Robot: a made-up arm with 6 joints.
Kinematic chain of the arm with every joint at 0, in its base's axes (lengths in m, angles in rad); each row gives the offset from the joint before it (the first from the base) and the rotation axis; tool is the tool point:
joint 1: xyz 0 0 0.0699 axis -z
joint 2: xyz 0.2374 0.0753 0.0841 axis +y
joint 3: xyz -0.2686 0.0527 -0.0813 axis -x
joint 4: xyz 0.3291 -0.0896 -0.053 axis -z
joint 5: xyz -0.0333 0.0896 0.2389 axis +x
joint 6: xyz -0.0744 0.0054 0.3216 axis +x
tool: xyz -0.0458 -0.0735 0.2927
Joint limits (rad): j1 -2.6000..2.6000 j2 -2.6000..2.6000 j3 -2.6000..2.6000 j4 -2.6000..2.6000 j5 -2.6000..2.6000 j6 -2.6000..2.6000
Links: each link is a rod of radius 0.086 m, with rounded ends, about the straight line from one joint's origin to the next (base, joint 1, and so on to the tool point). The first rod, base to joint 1, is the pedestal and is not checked.
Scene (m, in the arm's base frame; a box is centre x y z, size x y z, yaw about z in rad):
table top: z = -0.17
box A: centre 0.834 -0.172 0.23 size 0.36 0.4 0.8 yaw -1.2
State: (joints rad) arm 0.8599 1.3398 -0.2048 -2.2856 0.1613 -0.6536
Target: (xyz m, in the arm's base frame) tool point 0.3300 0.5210 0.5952
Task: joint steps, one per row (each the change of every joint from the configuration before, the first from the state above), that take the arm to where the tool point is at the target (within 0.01 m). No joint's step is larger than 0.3 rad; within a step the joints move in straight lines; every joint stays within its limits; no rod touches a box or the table.
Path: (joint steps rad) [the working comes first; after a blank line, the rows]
Joints at the target: 0.6573 0.4423 1.0017 -1.1671 -0.3932 -1.0171
Straight joint move there: touches box A.

1: 0.0154 -0.2533 0.1183 0.1193 -0.0869 -0.1403
2: 0.0154 -0.2534 0.1184 0.1193 -0.0869 -0.1402
3: 0.0155 -0.2533 0.1183 0.1193 -0.0868 -0.1403
4: 0.0154 -0.2533 0.1183 0.1193 -0.0869 -0.1403
5: 0.0154 -0.2533 0.1183 0.1193 -0.0869 -0.1402
6: -0.0932 0.1230 0.2050 0.1740 -0.0400 0.1126
7: -0.0932 0.1231 0.2050 0.1740 -0.0401 0.1126
8: -0.0933 0.1230 0.2049 0.1740 -0.0400 0.1126

